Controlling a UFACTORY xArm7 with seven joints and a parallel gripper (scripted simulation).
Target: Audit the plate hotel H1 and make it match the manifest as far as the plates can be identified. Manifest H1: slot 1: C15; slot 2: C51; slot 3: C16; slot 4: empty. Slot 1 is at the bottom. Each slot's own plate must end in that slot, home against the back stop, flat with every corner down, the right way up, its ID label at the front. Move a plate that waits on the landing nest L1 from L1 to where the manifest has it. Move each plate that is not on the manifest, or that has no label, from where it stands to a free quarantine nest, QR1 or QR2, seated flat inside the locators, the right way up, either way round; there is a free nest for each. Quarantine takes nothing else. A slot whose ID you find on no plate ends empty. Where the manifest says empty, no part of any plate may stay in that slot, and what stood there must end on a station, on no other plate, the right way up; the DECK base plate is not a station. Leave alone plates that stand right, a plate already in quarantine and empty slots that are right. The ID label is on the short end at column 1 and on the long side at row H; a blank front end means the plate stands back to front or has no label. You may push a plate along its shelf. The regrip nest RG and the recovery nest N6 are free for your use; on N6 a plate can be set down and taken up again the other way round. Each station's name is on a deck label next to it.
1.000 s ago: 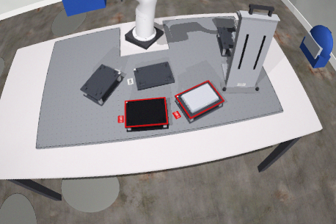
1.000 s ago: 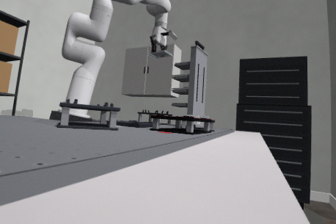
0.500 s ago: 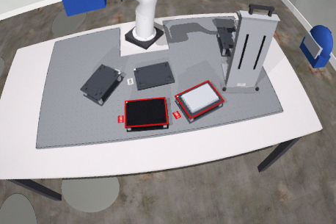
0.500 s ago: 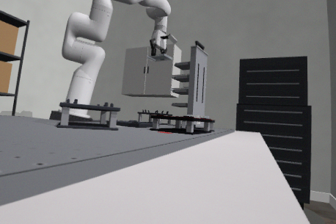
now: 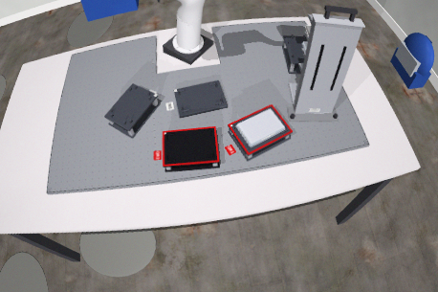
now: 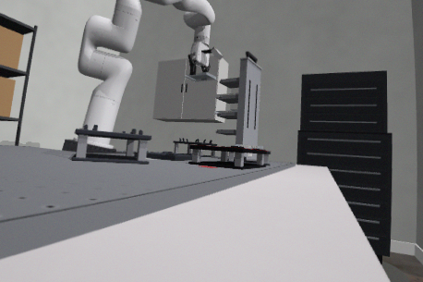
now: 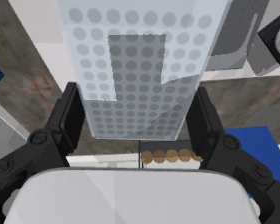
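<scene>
Now: hand 9 cm past the RG label, 2 cm to the right of it and 38 cm above it. Round my hand: H1 label: 16 cm ahead, 6 cm to the left, 38 cm below; then white plate: 30 cm ahead, 28 cm to the right, 33 cm below; then plate labelled C16: 18 cm ahead, 5 cm to the right, 12 cm below.
</scene>
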